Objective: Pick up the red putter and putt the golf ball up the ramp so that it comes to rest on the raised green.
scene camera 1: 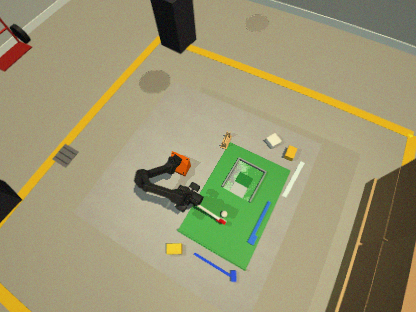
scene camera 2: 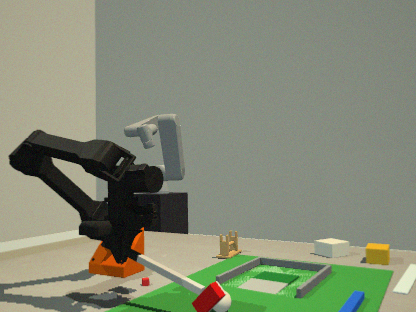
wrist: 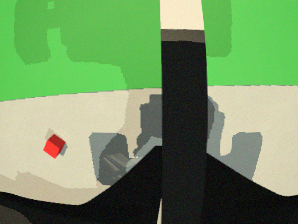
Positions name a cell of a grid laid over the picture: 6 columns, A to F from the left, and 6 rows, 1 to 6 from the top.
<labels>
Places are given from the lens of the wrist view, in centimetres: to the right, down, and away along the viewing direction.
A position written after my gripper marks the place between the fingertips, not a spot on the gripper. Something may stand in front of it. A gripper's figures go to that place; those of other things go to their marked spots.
my gripper (wrist: D5): 1, 2, 10
green mat (wrist: B2): -9, -5, 16
</labels>
